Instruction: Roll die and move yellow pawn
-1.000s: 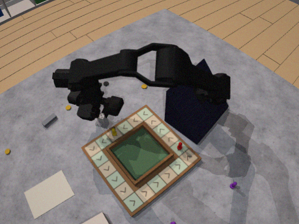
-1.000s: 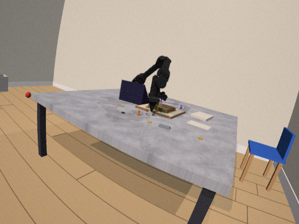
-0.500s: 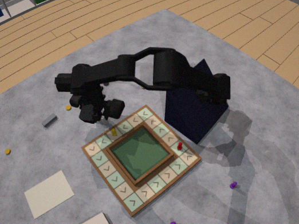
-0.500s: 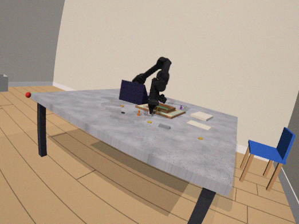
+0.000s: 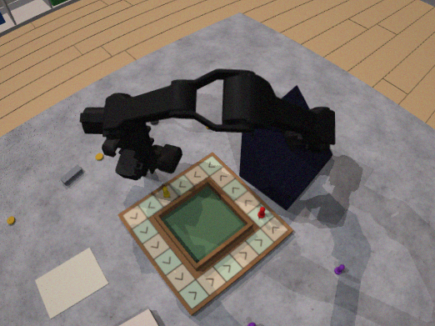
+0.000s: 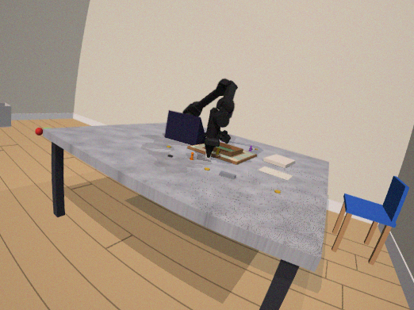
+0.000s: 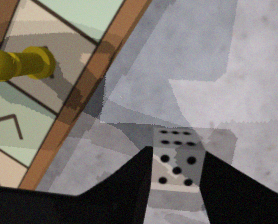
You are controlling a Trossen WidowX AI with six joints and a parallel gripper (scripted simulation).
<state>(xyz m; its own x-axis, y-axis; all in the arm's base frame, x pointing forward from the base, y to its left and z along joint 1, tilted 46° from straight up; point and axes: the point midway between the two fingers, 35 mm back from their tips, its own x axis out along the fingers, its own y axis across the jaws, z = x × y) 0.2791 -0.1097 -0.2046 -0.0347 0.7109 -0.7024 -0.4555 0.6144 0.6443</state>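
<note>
The yellow pawn lies 9 cm to the left of my gripper tip, 2 cm above it and 1 cm ahead of it. The rest, counted from my gripper tip: green tray 20 cm to the left, 1 cm below; white die right at my gripper tip; orange pawn 8 cm to the right, 4 cm behind.
</note>
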